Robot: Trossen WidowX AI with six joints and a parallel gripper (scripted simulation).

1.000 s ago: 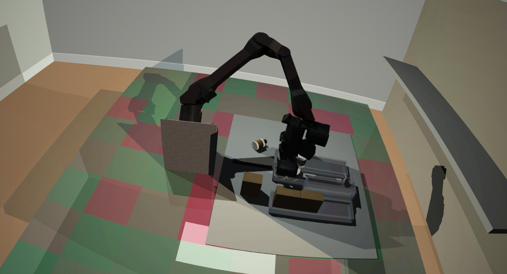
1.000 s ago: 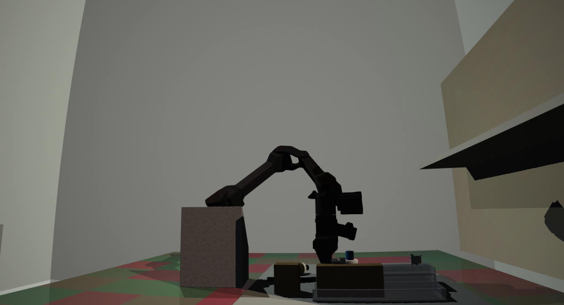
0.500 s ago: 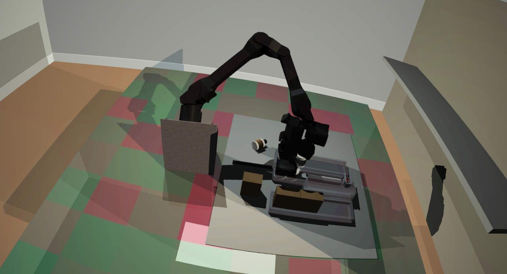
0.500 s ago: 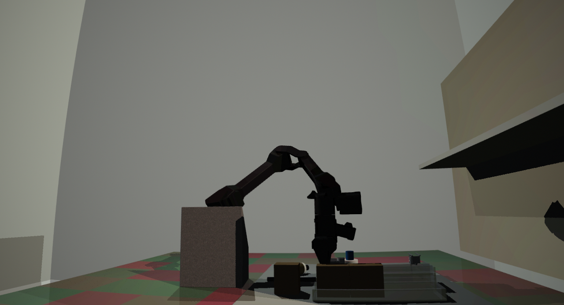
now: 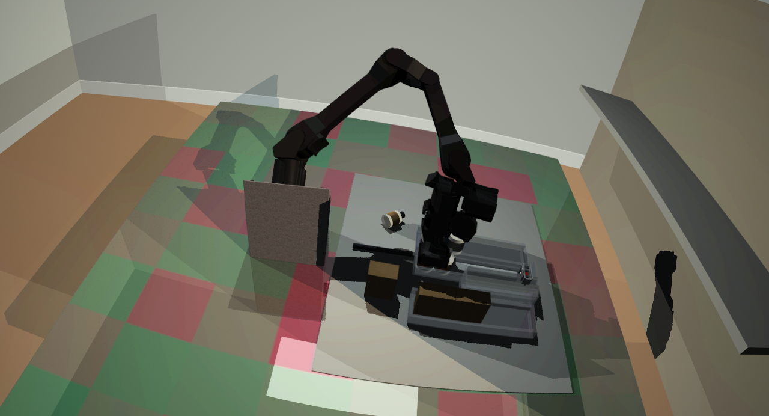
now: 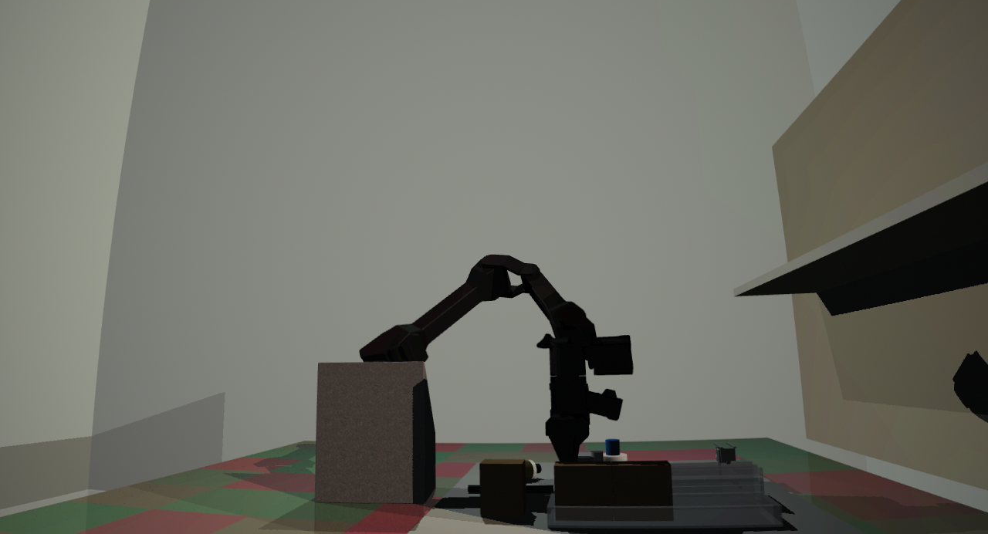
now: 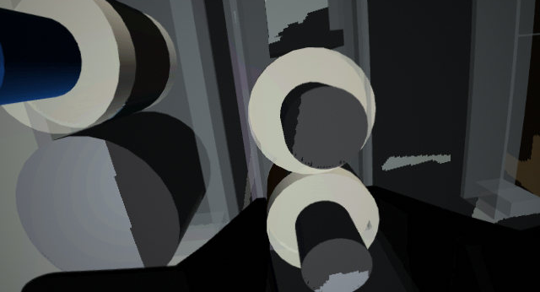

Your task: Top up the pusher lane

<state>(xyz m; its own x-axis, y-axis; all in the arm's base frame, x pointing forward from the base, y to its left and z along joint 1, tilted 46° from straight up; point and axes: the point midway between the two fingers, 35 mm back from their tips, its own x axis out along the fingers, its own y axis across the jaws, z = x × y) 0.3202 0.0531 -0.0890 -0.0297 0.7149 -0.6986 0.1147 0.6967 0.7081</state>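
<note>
Right now the grey cylinder is 20 mm ahead of my gripper tip and 80 mm to the left of it. From my gripper tip the other things lie so: lane rack 150 mm ahead, 40 mm to the right, 10 mm below; black bar 100 mm behind, 40 mm to the left, 30 mm below; brown box 100 mm behind, 80 mm to the right.
</note>
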